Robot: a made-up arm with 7 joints. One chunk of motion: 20 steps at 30 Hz.
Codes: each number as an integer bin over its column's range. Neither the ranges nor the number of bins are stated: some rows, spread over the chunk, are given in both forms.
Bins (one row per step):
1: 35 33 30 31 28 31 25
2: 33 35 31 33 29 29 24
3: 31 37 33 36 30 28 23
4: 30 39 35 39 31 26 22
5: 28 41 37 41 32 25 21
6: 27 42 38 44 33 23 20
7: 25 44 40 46 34 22 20
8: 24 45 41 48 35 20 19
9: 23 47 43 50 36 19 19
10: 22 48 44 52 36 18 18
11: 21 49 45 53 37 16 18
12: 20 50 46 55 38 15 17
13: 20 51 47 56 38 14 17
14: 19 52 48 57 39 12 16
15: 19 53 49 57 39 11 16
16: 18 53 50 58 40 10 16
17: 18 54 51 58 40 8 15
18: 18 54 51 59 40 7 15
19: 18 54 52 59 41 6 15
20: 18 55 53 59 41 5 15
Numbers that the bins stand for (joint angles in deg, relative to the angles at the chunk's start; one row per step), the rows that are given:
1: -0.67 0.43 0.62 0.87 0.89 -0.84 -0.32
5: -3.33 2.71 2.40 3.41 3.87 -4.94 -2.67
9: -5.24 4.43 3.92 5.70 6.86 -9.03 -3.84
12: -6.38 5.29 4.68 6.97 8.35 -11.76 -5.02
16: -7.14 6.14 5.70 7.73 9.84 -15.17 -5.60
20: -7.14 6.71 6.46 7.98 10.59 -18.59 -6.19
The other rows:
2: -1.43 1.00 0.87 1.38 1.63 -2.21 -0.90
3: -2.19 1.57 1.38 2.14 2.38 -2.89 -1.49
4: -2.57 2.14 1.89 2.90 3.13 -4.25 -2.08
6: -3.71 3.00 2.65 4.17 4.62 -6.30 -3.25
7: -4.48 3.57 3.16 4.68 5.37 -6.98 -3.25
8: -4.86 3.86 3.41 5.19 6.11 -8.35 -3.84
10: -5.62 4.71 4.17 6.21 6.86 -9.71 -4.43
11: -6.00 5.00 4.43 6.46 7.60 -11.08 -4.43
13: -6.38 5.57 4.94 7.22 8.35 -12.44 -5.02
14: -6.76 5.86 5.19 7.48 9.10 -13.81 -5.60
15: -6.76 6.14 5.44 7.48 9.10 -14.49 -5.60
17: -7.14 6.43 5.95 7.73 9.84 -16.54 -6.19
18: -7.14 6.43 5.95 7.98 9.84 -17.22 -6.19
19: -7.14 6.43 6.21 7.98 10.59 -17.90 -6.19

